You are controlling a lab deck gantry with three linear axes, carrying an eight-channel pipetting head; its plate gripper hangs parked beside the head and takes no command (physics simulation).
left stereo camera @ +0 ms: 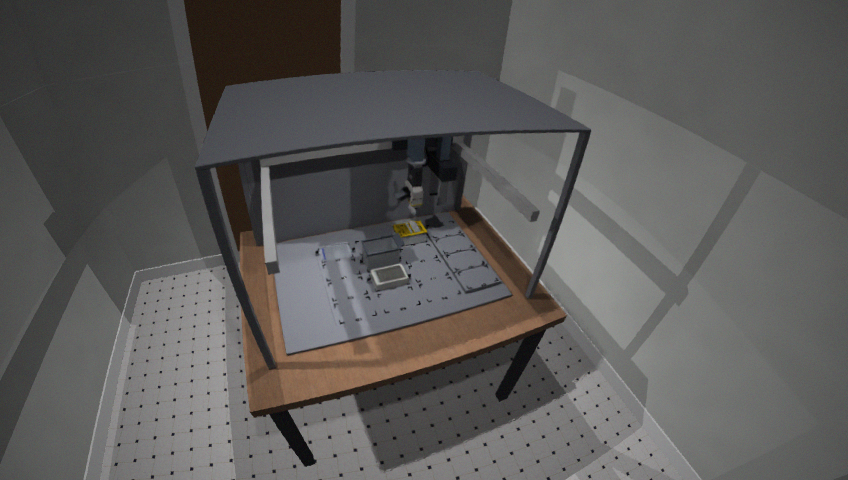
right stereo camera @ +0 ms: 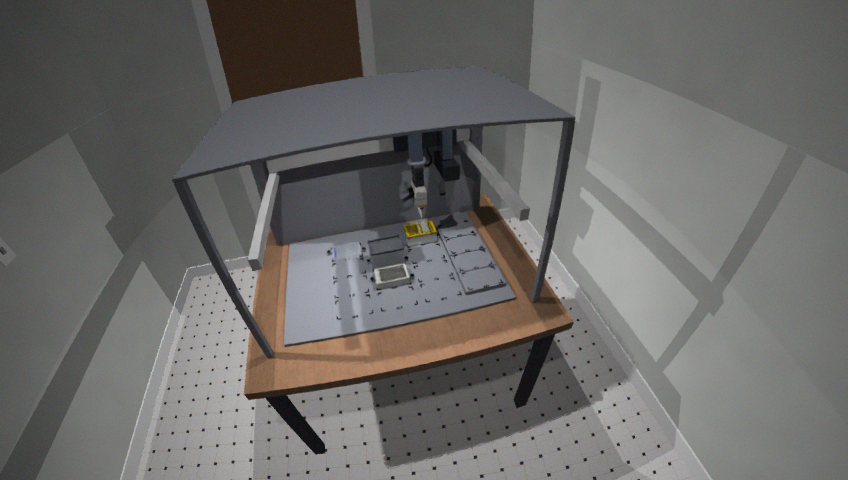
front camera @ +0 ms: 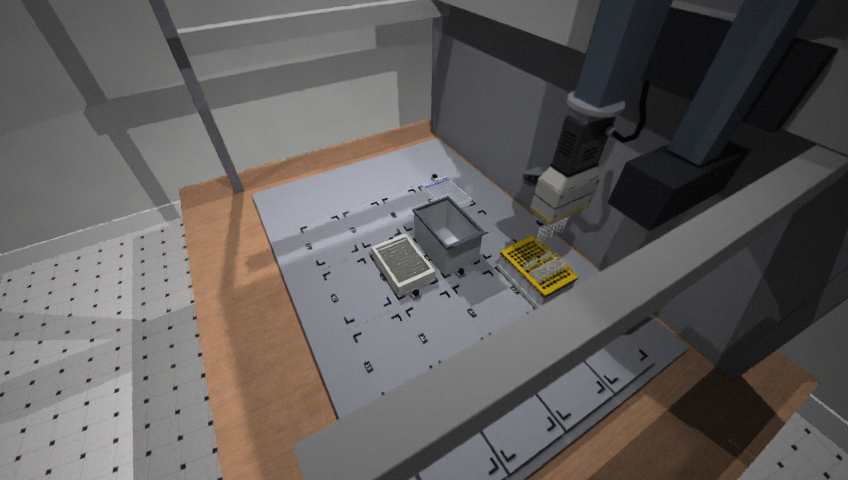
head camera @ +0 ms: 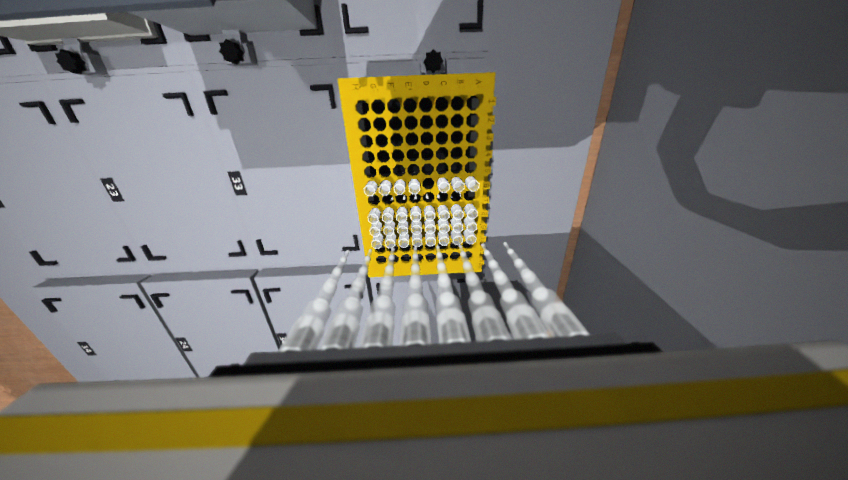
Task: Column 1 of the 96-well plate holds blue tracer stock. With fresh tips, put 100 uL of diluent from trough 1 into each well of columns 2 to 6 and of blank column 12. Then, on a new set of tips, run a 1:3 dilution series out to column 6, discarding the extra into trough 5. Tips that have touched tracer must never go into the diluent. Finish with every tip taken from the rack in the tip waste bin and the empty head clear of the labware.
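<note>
The pipetting head (front camera: 565, 193) (head camera: 446, 437) (left stereo camera: 415, 195) (right stereo camera: 420, 195) hangs above the yellow tip rack (front camera: 560, 286) (head camera: 349, 98) (right stereo camera: 420, 233). A full row of pale tips (front camera: 552, 229) (head camera: 416, 321) is mounted, hanging free above the rack. In the rack one tip column lacks one tip, the column beside it is empty, and three full columns follow. The 96-well plate (front camera: 452, 192) (left stereo camera: 339, 252) stands at the back left with one blue column. The trough block (front camera: 416, 284) (left stereo camera: 390, 284) stands before the grey waste bin (front camera: 464, 258) (left stereo camera: 380, 258). The parked gripper's fingers are unclear.
A dark block (front camera: 672, 184) (right stereo camera: 447, 168) hangs on a second column beside the head. The tall bin stands between the plate and the tip rack. Black clamp knobs (head camera: 432, 61) (front camera: 415, 293) stand by the labware. A grey beam (front camera: 535, 350) crosses the front camera view.
</note>
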